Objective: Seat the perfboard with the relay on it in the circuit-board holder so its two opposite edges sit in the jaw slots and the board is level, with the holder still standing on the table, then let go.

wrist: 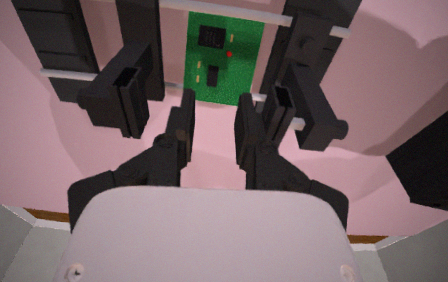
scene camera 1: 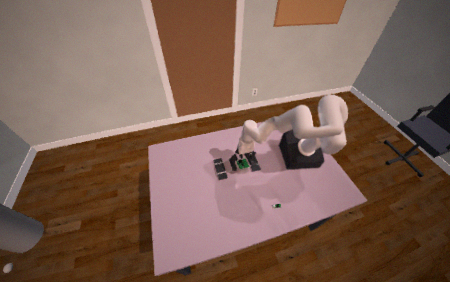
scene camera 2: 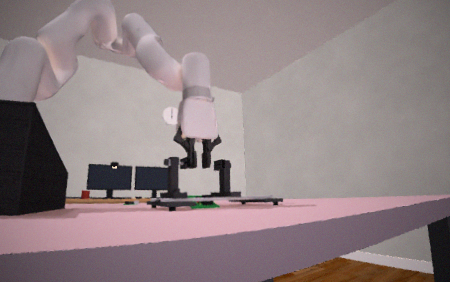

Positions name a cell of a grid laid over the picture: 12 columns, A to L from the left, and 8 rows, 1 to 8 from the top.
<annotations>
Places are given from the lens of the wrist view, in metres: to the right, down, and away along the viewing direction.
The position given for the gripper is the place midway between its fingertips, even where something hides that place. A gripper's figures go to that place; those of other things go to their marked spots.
gripper (wrist: F4): -0.01, -0.02, 0.14
green perfboard (wrist: F2): 0.00, -0.09, 0.20
black circuit-board holder (wrist: D3): -0.06, -0.03, 0.11
The marked spots on the black circuit-board holder and the green perfboard are 0.12 m apart.
</annotations>
